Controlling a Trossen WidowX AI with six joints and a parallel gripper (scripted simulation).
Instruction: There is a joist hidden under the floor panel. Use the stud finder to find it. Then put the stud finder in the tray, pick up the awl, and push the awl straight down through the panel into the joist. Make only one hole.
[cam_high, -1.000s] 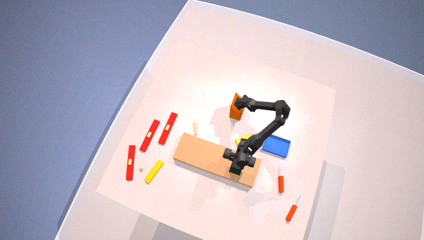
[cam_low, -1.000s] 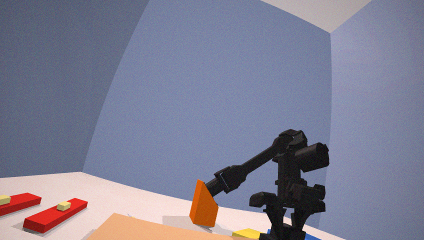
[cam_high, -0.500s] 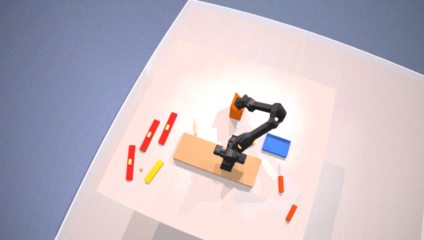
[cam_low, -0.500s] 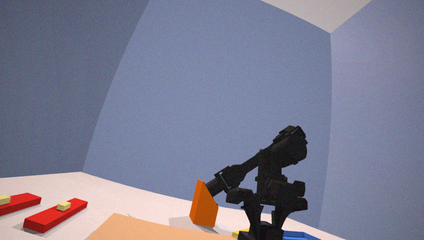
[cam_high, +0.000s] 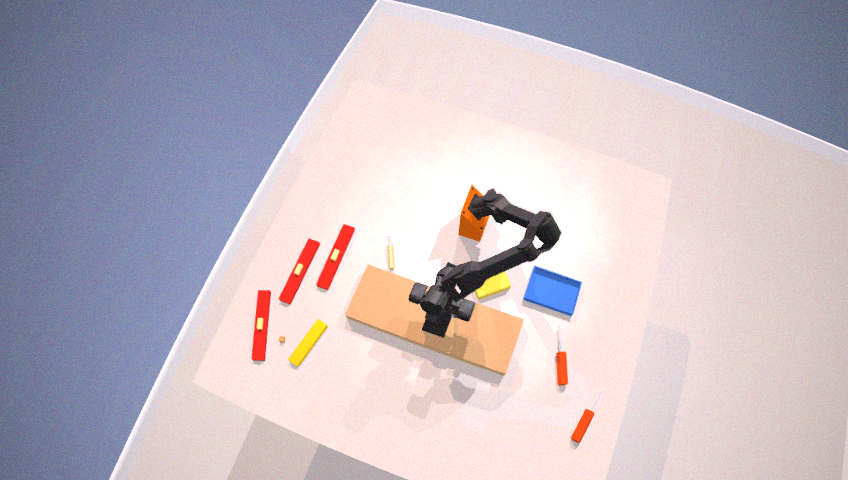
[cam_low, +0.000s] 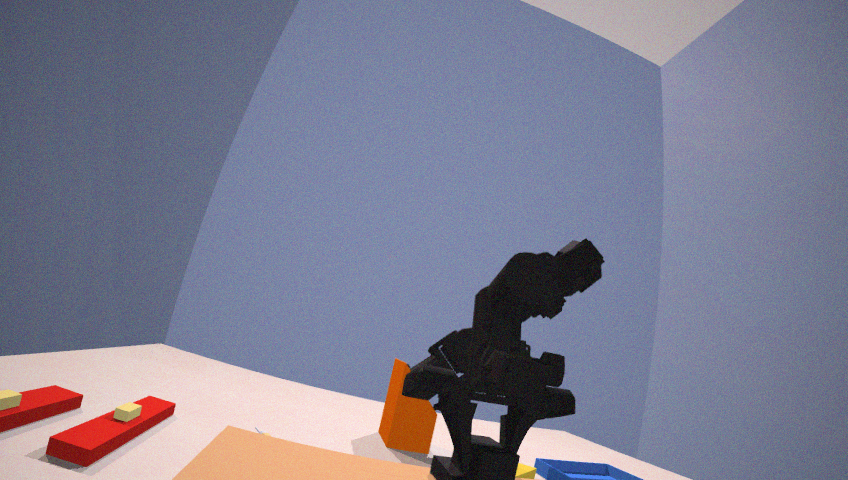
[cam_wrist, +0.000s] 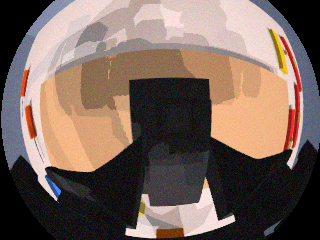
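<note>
My gripper tip is now 24 cm past the blue tray, 30 cm to the right of it and 5 cm above it. From my gripper tip the other things lie so: yellow block (18 cm behind, 10 cm to the left, 5 cm below); awl (17 cm behind, 25 cm to the right, 6 cm below); stud finder (1 cm ahead, 2 cm above).
</note>
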